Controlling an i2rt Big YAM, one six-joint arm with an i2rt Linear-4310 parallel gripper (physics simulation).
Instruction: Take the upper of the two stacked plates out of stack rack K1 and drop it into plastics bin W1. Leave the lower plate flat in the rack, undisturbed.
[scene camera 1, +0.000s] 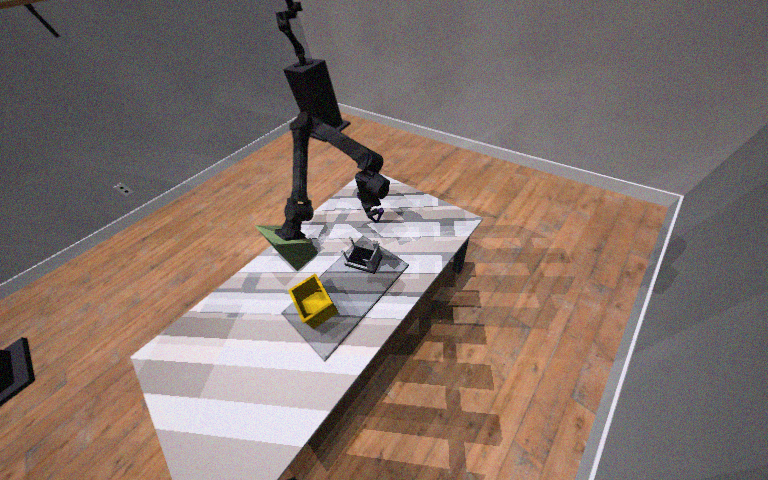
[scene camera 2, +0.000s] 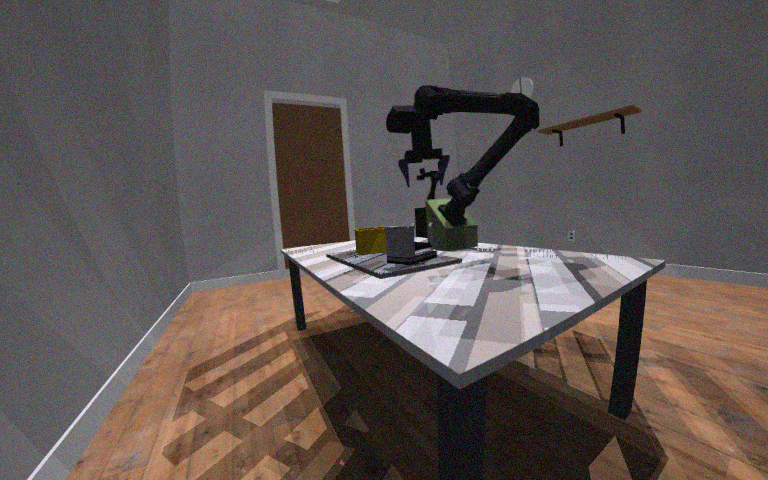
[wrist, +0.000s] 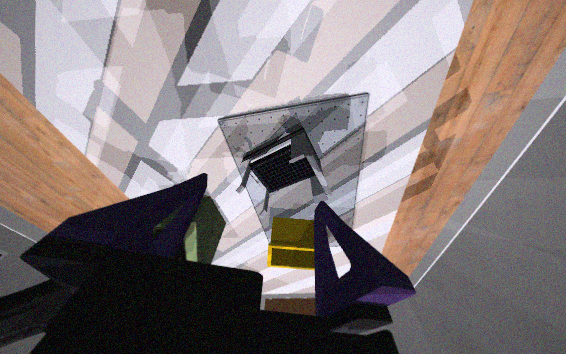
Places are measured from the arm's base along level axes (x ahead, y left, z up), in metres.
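Where they show: gripper, fingertip midpoint: (scene camera 1: 373, 214) (scene camera 2: 425, 185) (wrist: 265, 193); arm's base, origin of the base link: (scene camera 1: 289, 235) (scene camera 2: 451, 215).
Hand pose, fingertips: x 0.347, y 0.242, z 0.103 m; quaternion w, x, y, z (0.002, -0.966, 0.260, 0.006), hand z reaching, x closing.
Each offset is from my fingertips to the top centre of the thing. "spot": to the spot under its first point. Level surfaces: height alone.
Stack rack K1 @[0.021 m back, 0.110 m right, 0.115 m down] (scene camera 1: 374, 259) (scene camera 2: 399, 242) (wrist: 306, 145) is grey, with upright walls and posts, and stands at one end of a thin grey board. A black gridded plate top @[spot: 0.017 m back, 0.099 m right, 0.183 m down] (wrist: 282, 167) lies inside it, looking flat; I cannot tell the lower plate apart below it. Plastics bin W1 @[0.044 m back, 0.395 m right, 0.135 m down] (scene camera 1: 322, 315) (scene camera 2: 369, 241) (wrist: 292, 232) is yellow, open-topped, and stands at the board's other end. My gripper (scene camera 1: 376, 216) (scene camera 2: 424, 183) (wrist: 265, 193) is open and empty, pointing down, high above the table and apart from the rack. Its right finger partly covers the bin in the wrist view.
The grey board (scene camera 1: 339, 333) (wrist: 345, 112) lies on the striped table @[0.248 m down] (scene camera 1: 237, 396) (scene camera 2: 430, 339). My arm's green base (scene camera 1: 297, 251) (scene camera 2: 453, 236) (wrist: 212, 225) stands beside the board. A tall black box (scene camera 1: 314, 93) with a thin black arm on top stands behind it.
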